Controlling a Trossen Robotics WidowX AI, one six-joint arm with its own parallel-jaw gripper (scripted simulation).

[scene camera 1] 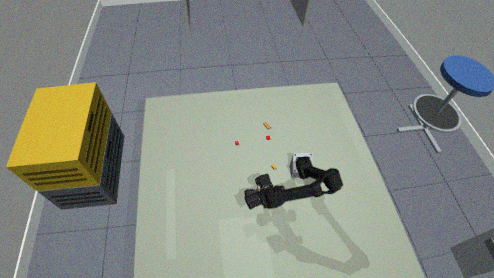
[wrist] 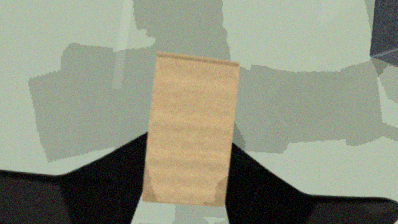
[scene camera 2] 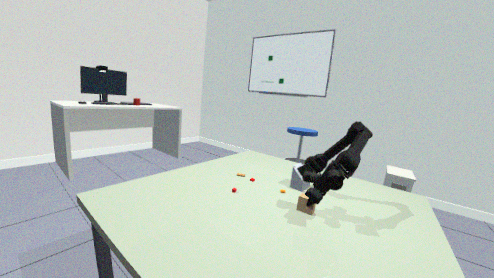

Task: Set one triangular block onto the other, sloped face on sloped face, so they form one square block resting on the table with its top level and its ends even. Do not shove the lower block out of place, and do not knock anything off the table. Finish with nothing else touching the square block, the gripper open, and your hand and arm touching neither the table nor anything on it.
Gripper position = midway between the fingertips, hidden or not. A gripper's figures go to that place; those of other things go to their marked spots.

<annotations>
My gripper (wrist: 188, 140) is 0.11 m from the lens. A tan wooden triangular block (wrist: 191, 122) is 0.08 m from the lens.
</annotations>
